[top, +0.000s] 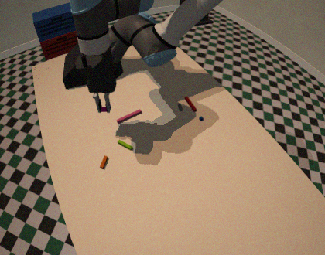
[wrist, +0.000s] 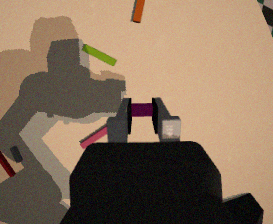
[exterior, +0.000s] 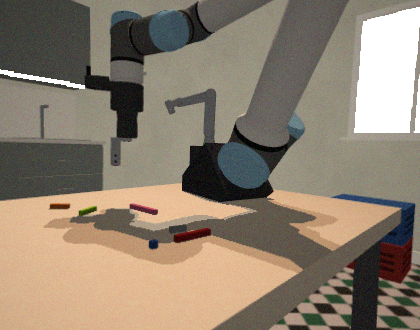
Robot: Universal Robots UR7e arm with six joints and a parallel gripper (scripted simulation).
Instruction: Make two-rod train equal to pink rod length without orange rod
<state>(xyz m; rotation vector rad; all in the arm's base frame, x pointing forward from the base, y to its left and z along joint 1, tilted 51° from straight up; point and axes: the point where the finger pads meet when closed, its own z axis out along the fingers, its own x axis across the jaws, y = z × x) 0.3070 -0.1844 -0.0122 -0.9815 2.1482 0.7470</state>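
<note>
My gripper is now 3 cm short of the grey rod, 25 cm to the right of it and 11 cm above it. The rest, counted from my hand: magenta rod 1 cm below; then lime rod 8 cm ahead, 2 cm to the left, 11 cm below; then pink rod 2 cm behind, 8 cm to the left, 11 cm below.
</note>
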